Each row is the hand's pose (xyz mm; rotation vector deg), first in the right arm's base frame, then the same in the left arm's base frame.
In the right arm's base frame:
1: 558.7 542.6 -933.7 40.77 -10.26 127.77
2: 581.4 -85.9 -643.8 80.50 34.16 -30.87
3: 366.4 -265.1 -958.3 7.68 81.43 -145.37
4: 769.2 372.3 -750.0 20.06 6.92 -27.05
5: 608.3 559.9 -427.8 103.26 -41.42 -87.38
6: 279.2 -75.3 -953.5 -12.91 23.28 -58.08
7: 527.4 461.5 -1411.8 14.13 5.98 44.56
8: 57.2 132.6 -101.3 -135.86 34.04 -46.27
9: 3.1 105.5 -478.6 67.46 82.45 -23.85
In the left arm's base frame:
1: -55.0 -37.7 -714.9 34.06 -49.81 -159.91
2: -2.0 -97.4 -27.0 15.74 21.71 32.59
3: 281.9 -407.3 -51.7 4.13 0.66 -92.92
4: -69.4 162.5 -456.4 -22.56 -32.55 41.10
5: -472.8 117.9 -470.2 88.92 -23.11 10.16
6: 165.1 -446.7 -220.4 -39.86 -44.98 -3.26
7: 374.3 -184.4 -889.1 -55.87 -8.68 102.07
8: -709.9 -435.5 9.8 -126.85 -82.96 -76.32
9: -396.7 -571.0 -162.1 -12.73 51.26 11.43

